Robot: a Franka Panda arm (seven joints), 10 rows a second.
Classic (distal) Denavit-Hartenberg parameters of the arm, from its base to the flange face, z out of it. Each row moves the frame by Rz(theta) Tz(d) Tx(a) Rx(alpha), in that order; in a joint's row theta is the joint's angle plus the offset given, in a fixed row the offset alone. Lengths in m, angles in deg.
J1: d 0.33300; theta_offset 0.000; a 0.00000; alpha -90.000
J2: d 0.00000; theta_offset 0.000; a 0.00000; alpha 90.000
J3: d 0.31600; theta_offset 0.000; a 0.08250; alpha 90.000
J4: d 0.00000; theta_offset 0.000; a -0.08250; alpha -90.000
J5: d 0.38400; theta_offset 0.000; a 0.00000; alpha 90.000
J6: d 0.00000; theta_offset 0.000; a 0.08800; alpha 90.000
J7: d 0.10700; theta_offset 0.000; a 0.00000; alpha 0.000
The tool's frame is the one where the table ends.
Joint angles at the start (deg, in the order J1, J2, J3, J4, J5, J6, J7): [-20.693 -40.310 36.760 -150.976 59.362 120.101 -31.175]
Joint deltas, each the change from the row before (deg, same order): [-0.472 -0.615 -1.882 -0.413 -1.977 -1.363 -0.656]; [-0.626 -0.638 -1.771 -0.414 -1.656 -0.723 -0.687]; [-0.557 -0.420 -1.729 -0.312 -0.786 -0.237 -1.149]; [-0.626 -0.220 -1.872 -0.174 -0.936 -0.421 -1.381]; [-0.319 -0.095 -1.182 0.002 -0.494 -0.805 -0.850]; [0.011 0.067 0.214 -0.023 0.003 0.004 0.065]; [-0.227 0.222 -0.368 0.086 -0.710 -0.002 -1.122]
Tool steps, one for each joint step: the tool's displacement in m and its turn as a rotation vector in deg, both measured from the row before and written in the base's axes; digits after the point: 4 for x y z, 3 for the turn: [-0.0008 -0.0146 0.0026 -0.674 0.263 0.009]; [-0.0003 -0.0154 0.0032 -0.611 -0.243 -0.490]; [0.0005 -0.0145 0.0037 0.031 -0.786 -0.533]; [0.0006 -0.0153 0.0036 0.071 -0.699 -0.306]; [-0.0004 -0.0080 0.0022 0.337 -0.082 0.136]; [0.0000 0.0012 -0.0011 -0.090 0.167 0.103]; [0.0009 -0.0041 0.0001 -0.565 -0.381 0.769]
